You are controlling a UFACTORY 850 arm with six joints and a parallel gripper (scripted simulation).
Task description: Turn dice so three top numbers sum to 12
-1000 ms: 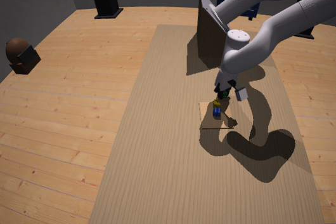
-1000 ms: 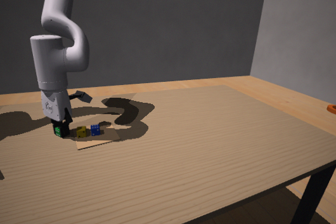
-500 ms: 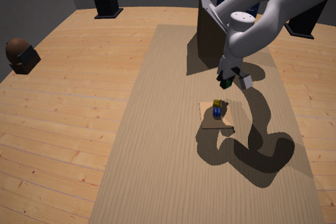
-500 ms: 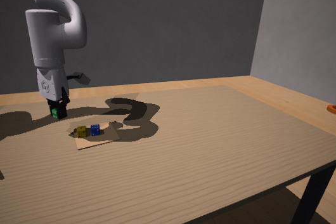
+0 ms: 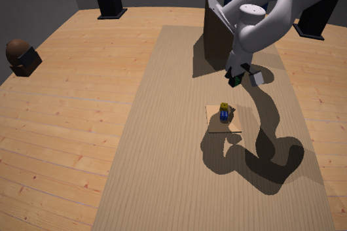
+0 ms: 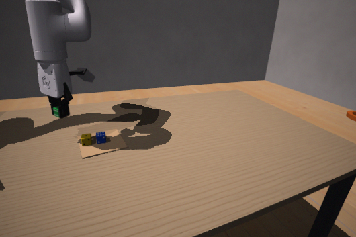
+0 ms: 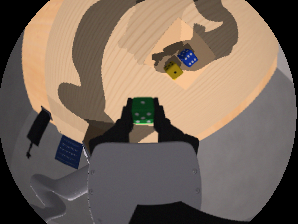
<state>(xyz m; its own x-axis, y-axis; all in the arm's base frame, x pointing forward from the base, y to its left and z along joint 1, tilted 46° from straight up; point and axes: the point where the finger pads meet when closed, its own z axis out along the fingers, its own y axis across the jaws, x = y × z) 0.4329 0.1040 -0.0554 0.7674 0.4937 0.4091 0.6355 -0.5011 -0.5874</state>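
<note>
Now: the blue die 110 mm ahead of my hand, 100 mm below it and 30 mm to the right of it. From my hand the other things lie so: yellow die: 100 mm below, 70 mm ahead, 30 mm to the right; then tan mat: 120 mm below, 110 mm ahead, 30 mm to the right; then green die: 10 mm below.
</note>
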